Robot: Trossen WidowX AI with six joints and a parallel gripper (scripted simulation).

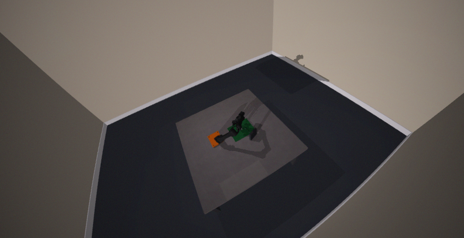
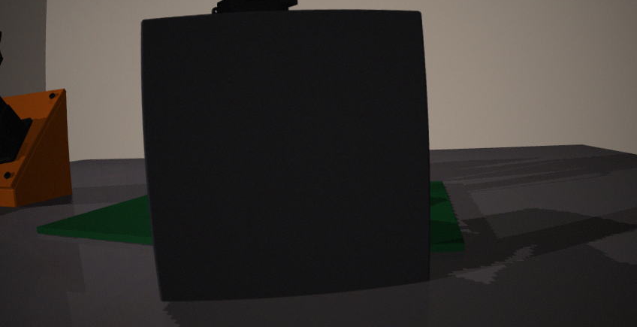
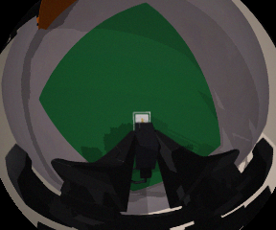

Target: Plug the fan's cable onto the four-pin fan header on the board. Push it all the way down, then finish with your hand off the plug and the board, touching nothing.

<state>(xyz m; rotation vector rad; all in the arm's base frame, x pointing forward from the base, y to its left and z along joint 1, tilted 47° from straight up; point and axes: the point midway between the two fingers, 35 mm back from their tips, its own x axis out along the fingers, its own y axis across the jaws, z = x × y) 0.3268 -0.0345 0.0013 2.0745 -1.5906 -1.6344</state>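
My gripper tip is 10 mm short of the dark fan plug, 10 mm to the left of it and 10 mm below it. Also, from my gripper tip: green board 10 mm ahead, 10 mm to the right, 50 mm below; black fan 50 mm ahead, 190 mm to the right, 20 mm above; four-pin fan header 10 mm ahead, 10 mm to the right, 40 mm below.
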